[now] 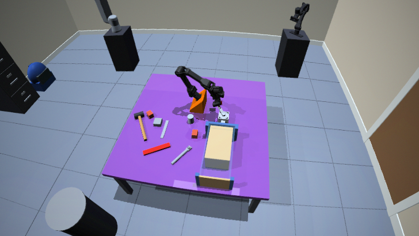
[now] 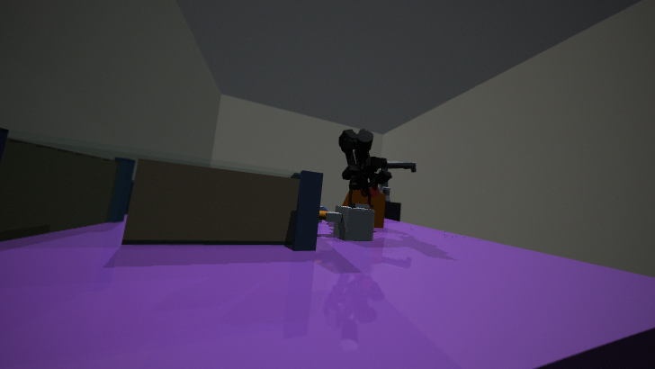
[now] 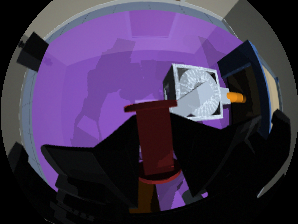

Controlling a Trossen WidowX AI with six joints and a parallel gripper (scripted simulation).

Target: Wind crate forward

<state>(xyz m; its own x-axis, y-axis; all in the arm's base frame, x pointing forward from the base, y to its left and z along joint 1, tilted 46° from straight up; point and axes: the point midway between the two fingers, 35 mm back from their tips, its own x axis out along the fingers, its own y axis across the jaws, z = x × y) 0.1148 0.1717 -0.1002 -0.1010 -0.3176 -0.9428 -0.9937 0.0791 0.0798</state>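
Now: the winch handle 3 cm below my gripper tip and 3 cm ahead of it. Round my gripper tip: grey bar: 49 cm to the right, 21 cm ahead, 13 cm below; then grey winch: 10 cm below, 7 cm ahead, 2 cm to the left; then red knob: 2 cm to the right.
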